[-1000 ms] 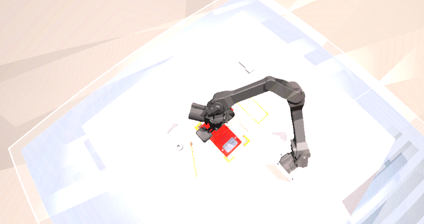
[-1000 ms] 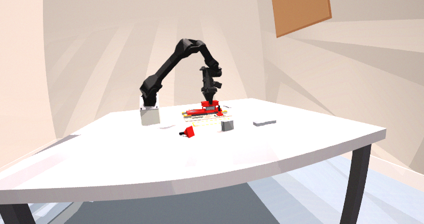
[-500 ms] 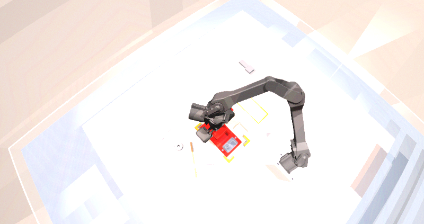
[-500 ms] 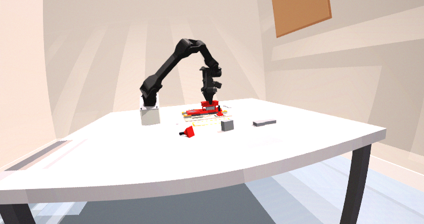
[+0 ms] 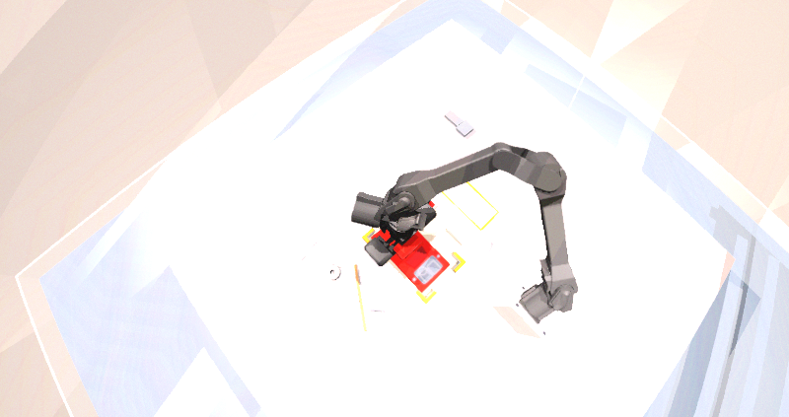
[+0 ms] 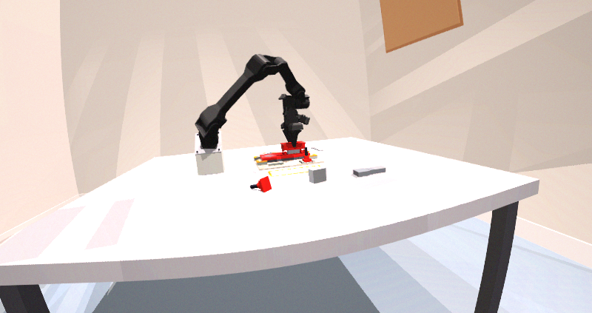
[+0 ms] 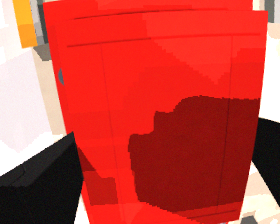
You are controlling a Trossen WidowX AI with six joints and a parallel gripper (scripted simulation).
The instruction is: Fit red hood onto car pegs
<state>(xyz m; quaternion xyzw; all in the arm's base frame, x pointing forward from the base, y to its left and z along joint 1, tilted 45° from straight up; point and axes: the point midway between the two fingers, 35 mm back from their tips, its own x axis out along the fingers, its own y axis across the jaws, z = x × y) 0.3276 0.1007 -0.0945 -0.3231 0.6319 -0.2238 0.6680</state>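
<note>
Now: the red hood 1 cm above my gripper tip.
</note>
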